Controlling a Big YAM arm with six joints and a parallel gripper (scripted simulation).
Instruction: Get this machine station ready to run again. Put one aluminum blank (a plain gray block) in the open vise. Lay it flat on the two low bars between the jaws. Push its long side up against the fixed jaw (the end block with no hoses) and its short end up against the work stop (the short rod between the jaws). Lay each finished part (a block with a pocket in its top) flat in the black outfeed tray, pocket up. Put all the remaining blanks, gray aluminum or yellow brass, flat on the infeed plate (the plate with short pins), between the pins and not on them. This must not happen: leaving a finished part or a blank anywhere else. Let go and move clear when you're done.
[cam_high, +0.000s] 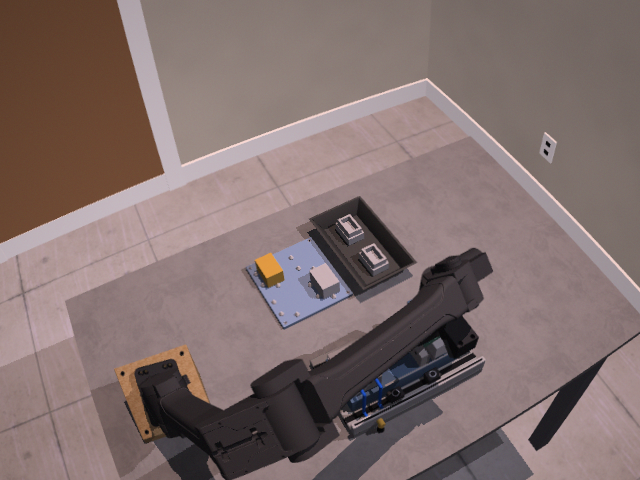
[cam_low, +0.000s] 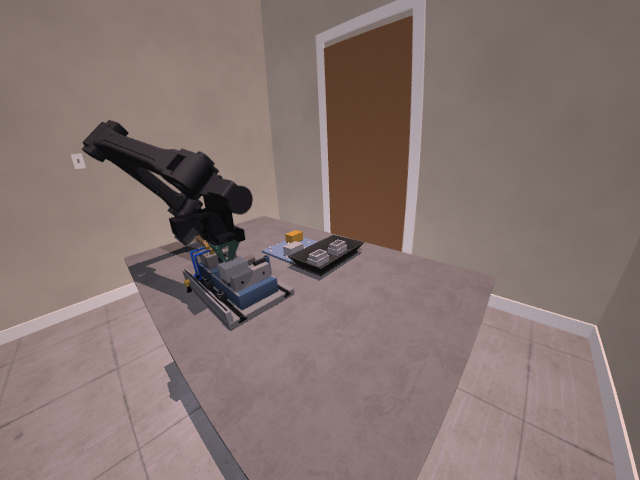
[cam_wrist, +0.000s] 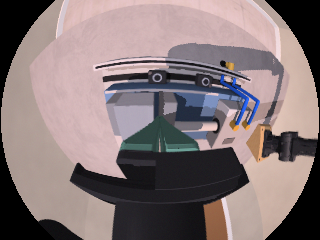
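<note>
Now: the blue vise 40 mm behind my hand, 20 mm to the left of it and 70 mm below it. Also, from my hand: gray rail: 30 mm behind, 70 mm to the right, 70 mm below; then yellow brass blank: 210 mm behind, 340 mm to the left, 80 mm below.
</note>
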